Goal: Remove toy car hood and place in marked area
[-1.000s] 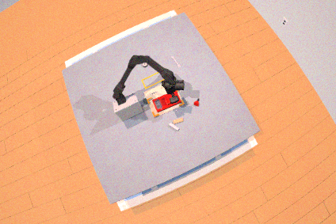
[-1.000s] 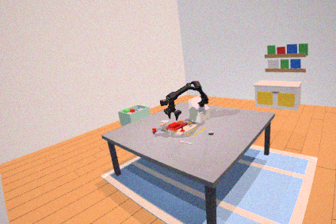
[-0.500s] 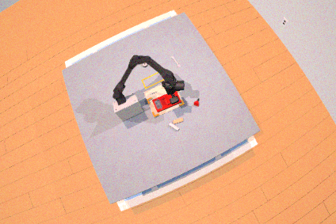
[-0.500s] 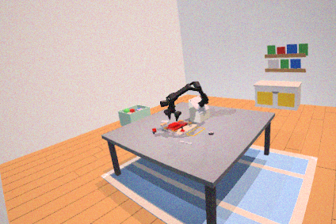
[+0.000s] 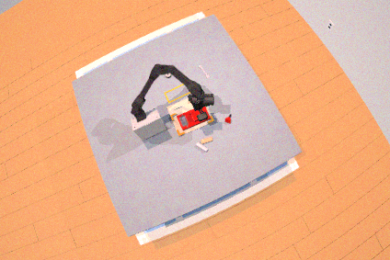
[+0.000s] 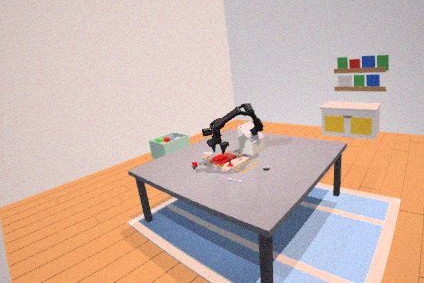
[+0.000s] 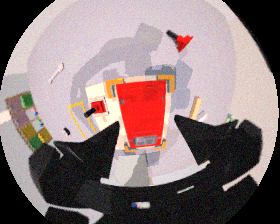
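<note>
The red hood is 40 mm below my gripper tip. The rest, counted from my gripper tip: thin white stick 170 mm ahead, 290 mm to the left, 80 mm below.
</note>
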